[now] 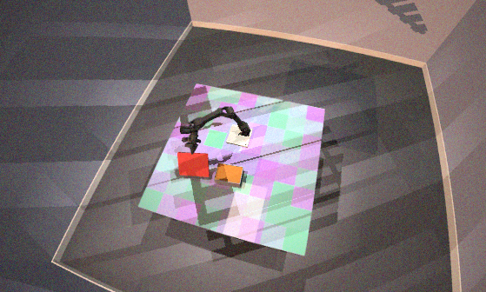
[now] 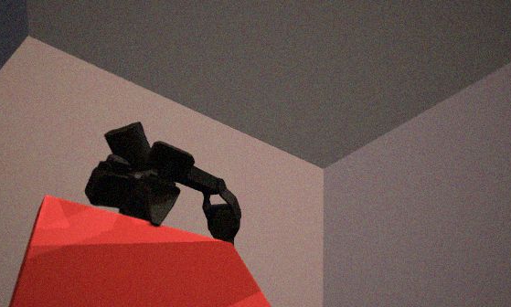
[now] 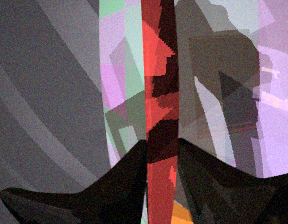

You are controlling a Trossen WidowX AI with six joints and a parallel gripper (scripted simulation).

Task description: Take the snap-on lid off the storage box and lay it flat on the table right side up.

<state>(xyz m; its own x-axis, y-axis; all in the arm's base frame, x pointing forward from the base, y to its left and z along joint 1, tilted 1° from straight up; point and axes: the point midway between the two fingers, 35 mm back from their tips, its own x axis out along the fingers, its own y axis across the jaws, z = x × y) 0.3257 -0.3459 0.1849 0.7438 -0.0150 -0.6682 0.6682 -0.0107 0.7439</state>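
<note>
Now: the red lid 6 cm below my gripper tip, 6 cm ahead of it and 1 cm to the left of it. The rest, counted from my gripper tip: storage box 29 cm to the left, 14 cm below, 7 cm ahead.
</note>
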